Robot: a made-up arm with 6 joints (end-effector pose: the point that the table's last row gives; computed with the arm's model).
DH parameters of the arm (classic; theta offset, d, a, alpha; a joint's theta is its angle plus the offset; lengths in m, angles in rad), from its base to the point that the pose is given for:
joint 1: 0 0.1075 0 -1.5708
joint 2: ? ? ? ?
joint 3: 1.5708 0.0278 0 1.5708
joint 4: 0 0.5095 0 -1.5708
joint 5: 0 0 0 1.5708
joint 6: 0 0.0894 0 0
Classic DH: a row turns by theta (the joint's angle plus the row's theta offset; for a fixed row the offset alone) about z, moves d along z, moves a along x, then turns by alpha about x.
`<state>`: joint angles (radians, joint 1 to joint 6).
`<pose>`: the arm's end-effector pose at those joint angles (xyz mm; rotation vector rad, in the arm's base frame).
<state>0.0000 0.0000 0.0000 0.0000 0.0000 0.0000</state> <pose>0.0 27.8 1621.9 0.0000 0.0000 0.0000</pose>
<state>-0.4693 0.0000 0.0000 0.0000 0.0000 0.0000</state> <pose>12.6 24.8 1621.9 0.0000 0.0000 -0.4693</pose>
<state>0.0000 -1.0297 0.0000 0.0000 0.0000 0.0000</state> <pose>-1298.1 27.8 887.5 0.0000 -1.0297 0.0000</pose>
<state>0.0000 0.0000 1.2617 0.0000 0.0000 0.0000</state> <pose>570.5 27.8 1205.2 0.0000 1.2617 0.0000</pose>
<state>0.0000 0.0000 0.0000 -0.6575 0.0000 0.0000</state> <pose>0.0 27.8 1621.9 0.0000 0.0000 -0.6575</pose>
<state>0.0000 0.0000 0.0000 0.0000 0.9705 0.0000</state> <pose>73.8 27.8 1583.0 0.0000 0.9705 0.0000</pose>
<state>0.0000 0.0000 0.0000 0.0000 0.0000 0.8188</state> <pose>0.0 27.8 1621.9 0.0000 0.0000 0.8188</pose>
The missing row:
joint 2: -1.5708 0 0.9155 0
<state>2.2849 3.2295 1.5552 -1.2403 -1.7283 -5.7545</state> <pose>293.5 -508.6 -797.2 1.3722 -1.3425 -0.3023</pose>
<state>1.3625 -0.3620 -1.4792 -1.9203 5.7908 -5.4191</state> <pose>-251.1 -861.7 820.5 1.4085 -0.8660 -0.1810</pose>
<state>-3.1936 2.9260 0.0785 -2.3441 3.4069 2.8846</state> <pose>-239.5 -32.2 -1208.3 0.4450 -0.0142 1.9946</pose>
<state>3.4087 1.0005 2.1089 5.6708 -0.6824 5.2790</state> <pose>-789.8 -278.6 24.7 -1.6929 -2.3432 1.0658</pose>
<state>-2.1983 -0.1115 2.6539 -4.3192 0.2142 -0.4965</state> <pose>-104.6 -221.5 528.5 2.3725 -0.5581 -0.0798</pose>
